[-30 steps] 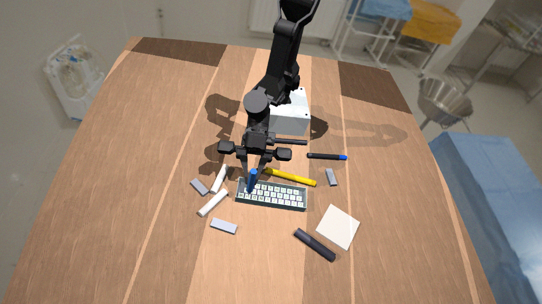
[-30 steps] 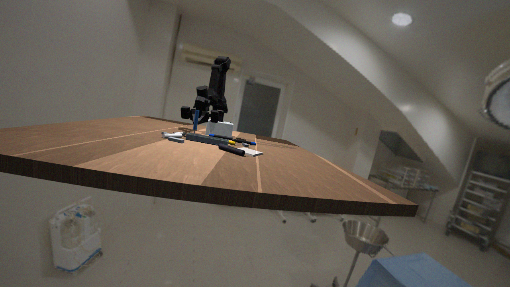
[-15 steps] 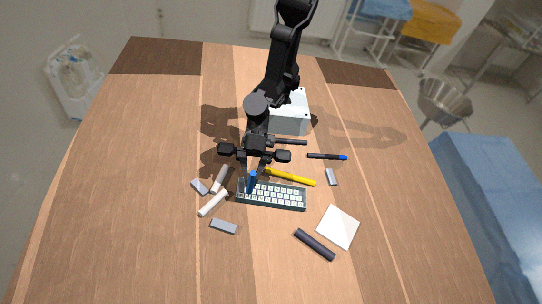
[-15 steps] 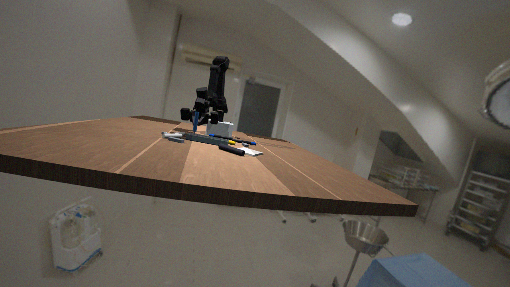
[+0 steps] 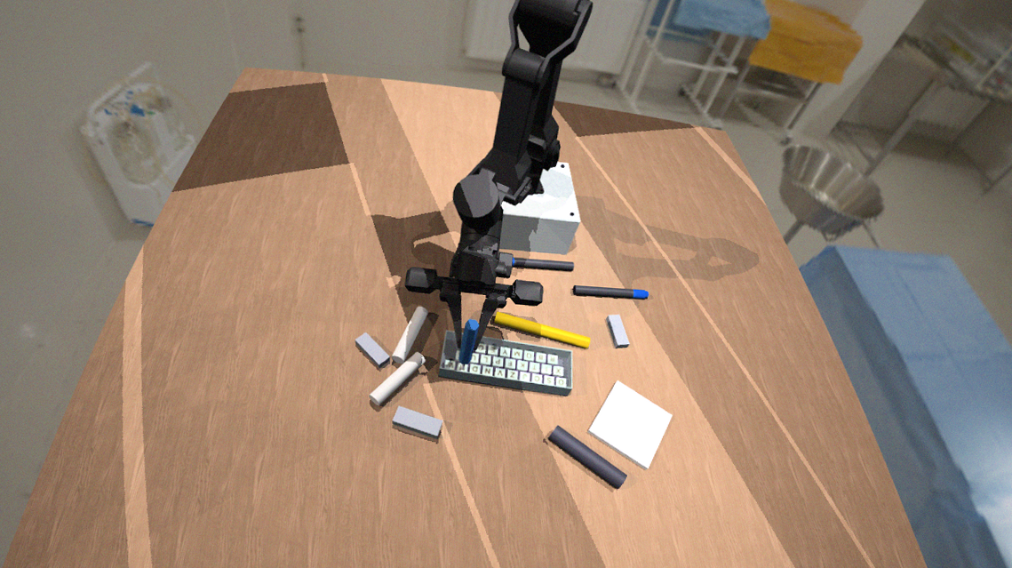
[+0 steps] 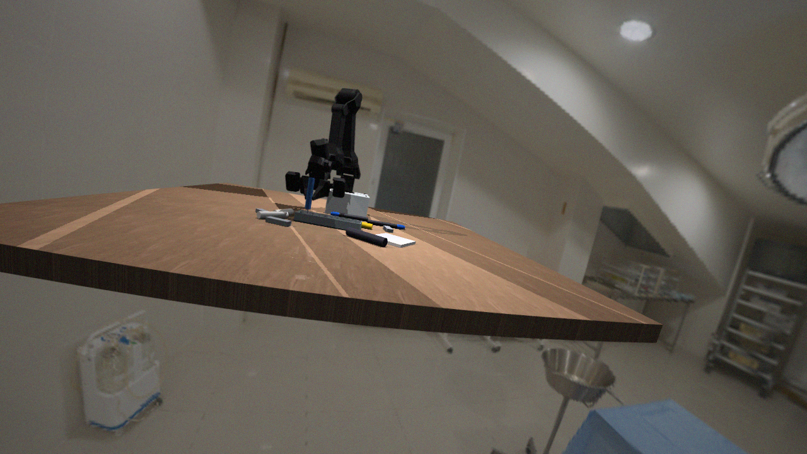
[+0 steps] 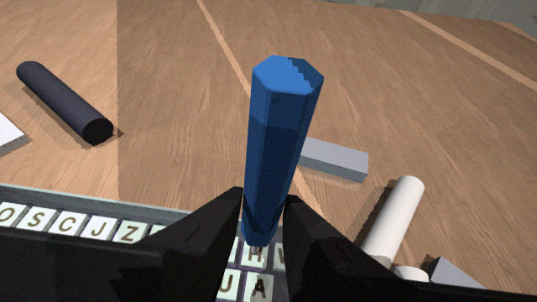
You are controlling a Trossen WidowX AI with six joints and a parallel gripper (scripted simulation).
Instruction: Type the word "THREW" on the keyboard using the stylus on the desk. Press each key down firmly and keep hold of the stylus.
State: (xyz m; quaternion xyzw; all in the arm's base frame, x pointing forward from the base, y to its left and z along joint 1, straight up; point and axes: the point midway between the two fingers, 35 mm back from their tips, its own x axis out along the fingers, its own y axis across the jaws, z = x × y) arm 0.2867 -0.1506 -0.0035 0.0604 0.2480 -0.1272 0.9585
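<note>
Now: gripper tip 50 mm past the yellow pen, 140 mm to the right of it and 60 mm above it. Round my gripper tip: blue stylus: 20 mm below; grey block: 50 mm behind, 130 mm to the right, 70 mm below; dark cylinder: 160 mm ahead, 150 mm to the left, 60 mm below.
</note>
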